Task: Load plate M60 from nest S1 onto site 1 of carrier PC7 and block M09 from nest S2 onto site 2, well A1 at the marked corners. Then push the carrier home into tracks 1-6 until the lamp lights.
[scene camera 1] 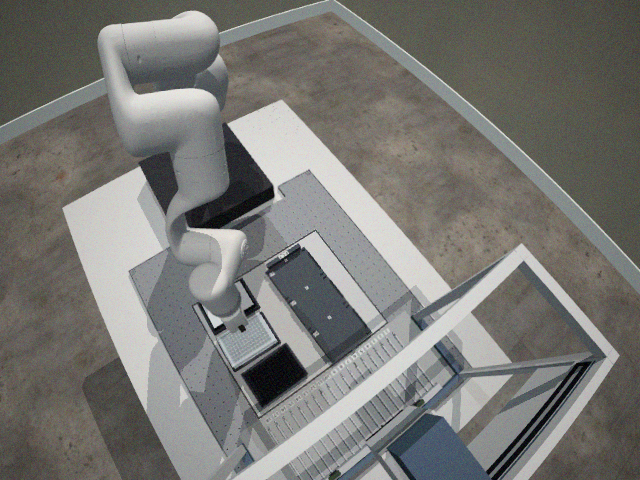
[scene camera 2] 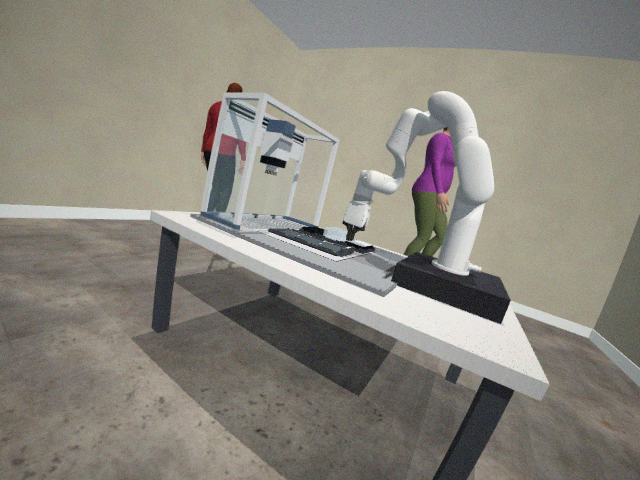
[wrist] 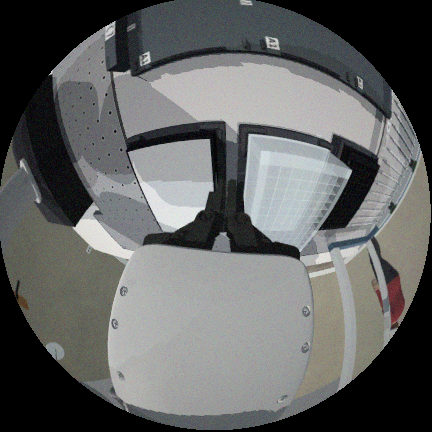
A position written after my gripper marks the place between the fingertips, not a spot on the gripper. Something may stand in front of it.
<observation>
My gripper (wrist: 226,191) is shut and holds nothing. Also in view: a clear well plate (scene camera 1: 240,347). Further things: a long dark carrier (scene camera 1: 337,328).
The long dark carrier is seen too in scene camera 2 (scene camera 2: 334,249) and in the wrist view (wrist: 150,45). The clear well plate also shows in the wrist view (wrist: 290,186).
</observation>
